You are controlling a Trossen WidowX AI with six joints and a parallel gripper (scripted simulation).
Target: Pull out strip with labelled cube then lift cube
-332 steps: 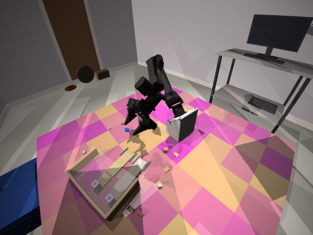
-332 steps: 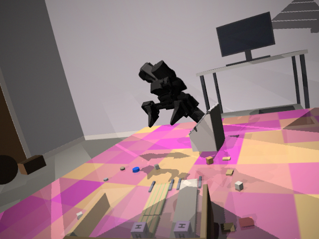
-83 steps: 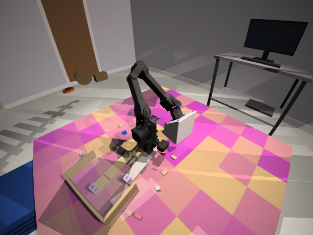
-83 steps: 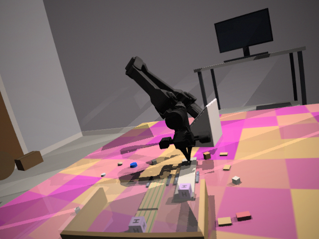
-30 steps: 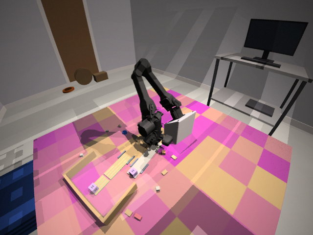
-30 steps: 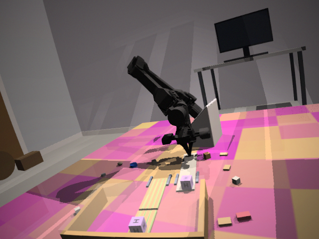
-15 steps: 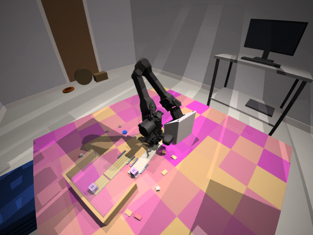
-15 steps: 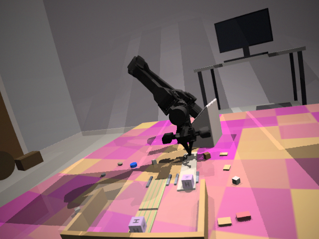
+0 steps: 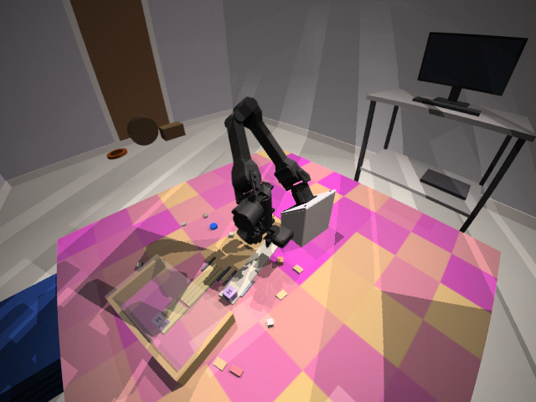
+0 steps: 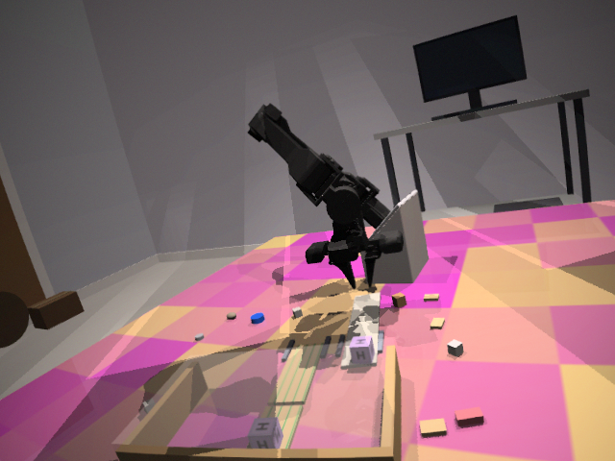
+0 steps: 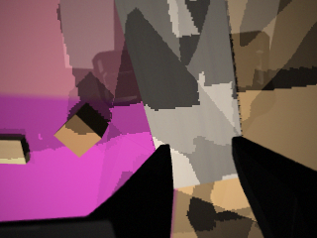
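The white strip lies 8 cm ahead of my gripper tip, 2 cm to the left of it and 4 cm below it. Round my gripper tip: blue disc 5 cm ahead, 23 cm to the right, 4 cm below.
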